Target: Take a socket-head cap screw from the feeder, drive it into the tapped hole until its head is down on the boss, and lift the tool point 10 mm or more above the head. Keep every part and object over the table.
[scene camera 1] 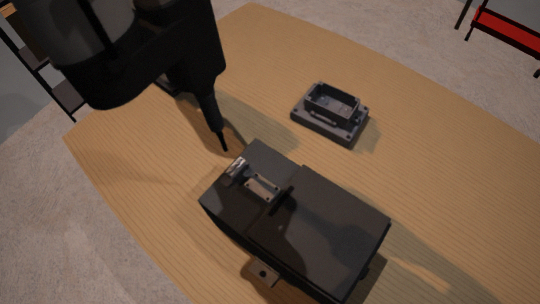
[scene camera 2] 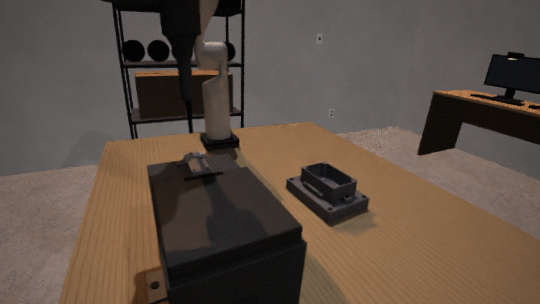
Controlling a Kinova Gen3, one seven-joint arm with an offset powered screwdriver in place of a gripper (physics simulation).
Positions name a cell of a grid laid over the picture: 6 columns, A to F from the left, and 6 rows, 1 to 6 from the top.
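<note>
There is a grey base plate (scene camera 2: D5) here, and I find the plate in scene camera 1 too, where the same grey base plate (scene camera 1: D3) can be seen.
</note>
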